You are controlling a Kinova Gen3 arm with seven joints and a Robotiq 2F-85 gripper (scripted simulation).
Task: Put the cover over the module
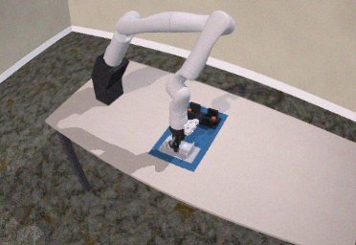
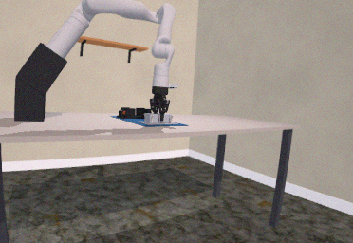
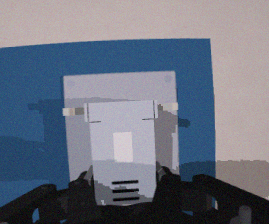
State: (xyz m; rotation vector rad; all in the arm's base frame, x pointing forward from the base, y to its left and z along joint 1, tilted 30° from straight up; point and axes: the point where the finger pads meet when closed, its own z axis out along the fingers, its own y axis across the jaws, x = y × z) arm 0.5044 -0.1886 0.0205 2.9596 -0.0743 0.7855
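My hand is right at the light grey cover.
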